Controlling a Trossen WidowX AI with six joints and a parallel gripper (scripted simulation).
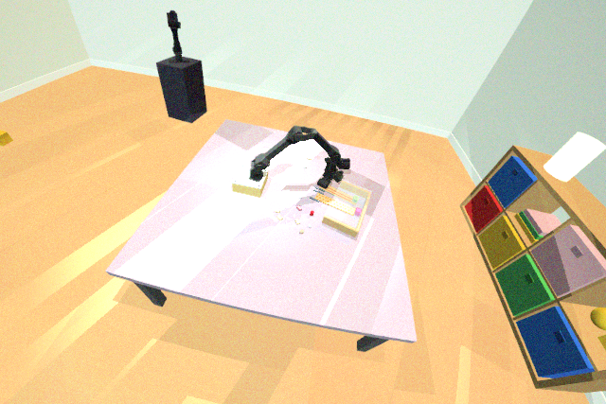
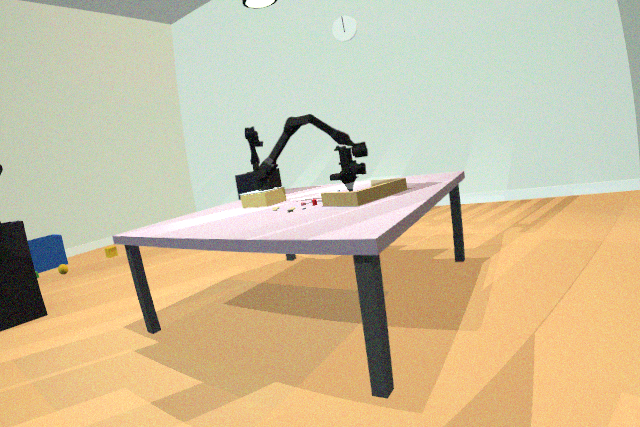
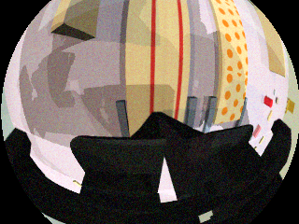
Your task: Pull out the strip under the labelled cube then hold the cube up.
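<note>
Right now the orange-dotted strip is 110 mm to the right of my gripper tip and 90 mm ahead of it. Round my gripper tip: small red piece 240 mm to the right, 30 mm behind.
</note>
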